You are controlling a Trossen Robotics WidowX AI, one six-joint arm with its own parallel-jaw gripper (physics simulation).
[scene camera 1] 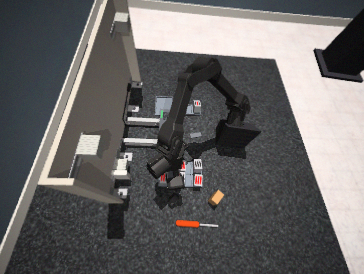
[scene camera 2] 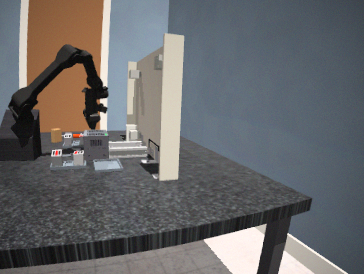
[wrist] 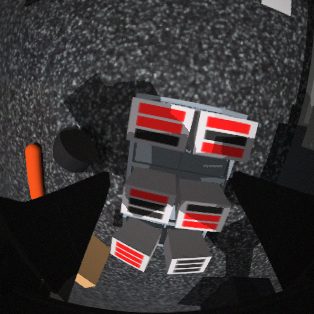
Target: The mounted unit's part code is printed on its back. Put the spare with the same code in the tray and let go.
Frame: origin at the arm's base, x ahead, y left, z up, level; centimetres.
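Seen in the pictures: gripper, fingertip midpoint: [scene camera 1: 171, 172] [wrist: 172, 177]; arm's base, origin of the base link: [scene camera 1: 234, 124] [scene camera 2: 25, 121].
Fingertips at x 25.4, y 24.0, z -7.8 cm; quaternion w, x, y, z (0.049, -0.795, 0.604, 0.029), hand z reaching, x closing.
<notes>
Offsets run from my fingertips to a thing's top centre. "spot": to the spot under its first point.
My gripper [scene camera 1: 172, 184] [scene camera 2: 93, 126] [wrist: 172, 177] is open and empty, above the spares' rack {spot: dx -8.8, dy +1.4, dz -6.5 cm} [scene camera 1: 189, 181] [wrist: 160, 157]. In the wrist view six spares show striped faces: red-red-black {dx +3.0, dy +2.1, dz -2.1 cm} [wrist: 159, 122], red-black-red {dx +3.6, dy -3.3, dz -2.1 cm} [wrist: 225, 136], one with red above black {dx -4.4, dy +1.1, dz -2.1 cm} [wrist: 147, 202], black-red-red {dx -4.1, dy -4.4, dz -2.1 cm} [wrist: 201, 215], all red {dx -12.1, dy +0.8, dz -1.0 cm} [wrist: 129, 254] and all black {dx -11.5, dy -5.6, dz -1.3 cm} [wrist: 188, 265]. The empty tray {dx +9.5, dy -38.7, dz -6.4 cm} [scene camera 1: 164, 102] [scene camera 2: 107, 165] lies near the mounted unit {spot: dx +5.0, dy -30.4, dz -1.6 cm} [scene camera 2: 96, 146], which is largely hidden by the arm in scene camera 1. Its code does not show readably.
The upright panel {dx +28.0, dy -52.1, dz +37.6 cm} [scene camera 1: 95, 100] [scene camera 2: 172, 110] carries rails {spot: dx +16.4, dy -13.3, dz -3.4 cm} [scene camera 1: 141, 142] toward the unit. A second rack {dx -4.9, dy -38.6, dz -5.6 cm} [scene camera 2: 68, 166] holds spares {dx -8.7, dy -39.6, dz -1.0 cm} [scene camera 2: 56, 157] {dx -0.9, dy -38.2, dz -2.1 cm} [scene camera 2: 78, 157]. A wooden block {dx -20.6, dy +7.5, dz -0.4 cm} [scene camera 1: 216, 198] [wrist: 93, 260], an orange screwdriver {dx -13.6, dy +18.7, dz -5.2 cm} [scene camera 1: 188, 224] [wrist: 34, 170] and a dark cylinder {dx -2.5, dy +10.7, dz -2.4 cm} [wrist: 74, 150] lie near the spares.
</notes>
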